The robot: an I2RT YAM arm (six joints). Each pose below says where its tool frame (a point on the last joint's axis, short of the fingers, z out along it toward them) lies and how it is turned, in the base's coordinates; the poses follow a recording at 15 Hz.
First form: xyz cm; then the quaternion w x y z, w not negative.
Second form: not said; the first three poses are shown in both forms.
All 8 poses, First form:
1: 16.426 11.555 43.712 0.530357 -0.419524 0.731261 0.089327
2: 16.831 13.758 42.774 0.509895 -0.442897 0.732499 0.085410
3: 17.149 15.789 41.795 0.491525 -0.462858 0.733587 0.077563
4: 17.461 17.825 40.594 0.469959 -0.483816 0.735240 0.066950
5: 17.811 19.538 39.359 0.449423 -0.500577 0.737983 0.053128
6: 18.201 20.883 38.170 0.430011 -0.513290 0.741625 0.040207
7: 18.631 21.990 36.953 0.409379 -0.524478 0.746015 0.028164
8: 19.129 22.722 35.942 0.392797 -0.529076 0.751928 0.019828
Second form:
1:
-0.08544 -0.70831 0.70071 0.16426
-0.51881 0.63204 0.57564 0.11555
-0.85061 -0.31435 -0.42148 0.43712
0 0 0 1

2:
-0.08770 -0.73594 0.67134 0.16831
-0.56174 0.59309 0.57679 0.13758
-0.82265 -0.32654 -0.46542 0.42774
0 0 0 1

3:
-0.08833 -0.75534 0.64935 0.17149
-0.60284 0.55949 0.56881 0.15789
-0.79295 -0.34121 -0.50477 0.41795
0 0 0 1

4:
-0.09012 -0.77437 0.62628 0.17461
-0.64851 0.52288 0.55320 0.17825
-0.75585 -0.35630 -0.54931 0.40594
0 0 0 1

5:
-0.09488 -0.78659 0.61014 0.17811
-0.69108 0.49320 0.52836 0.19538
-0.71652 -0.37153 -0.59039 0.39359
0 0 0 1

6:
-0.10325 -0.79592 0.59654 0.18201
-0.72676 0.46983 0.50108 0.20883
-0.67909 -0.38180 -0.62695 0.38170
0 0 0 1

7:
-0.11466 -0.80560 0.58126 0.18631
-0.75948 0.44826 0.47144 0.21990
-0.64035 -0.38740 -0.66323 0.36953
0 0 0 1

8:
-0.13158 -0.81123 0.56973 0.19129
-0.78008 0.43937 0.44546 0.22722
-0.61169 -0.38582 -0.69063 0.35942
0 0 0 1

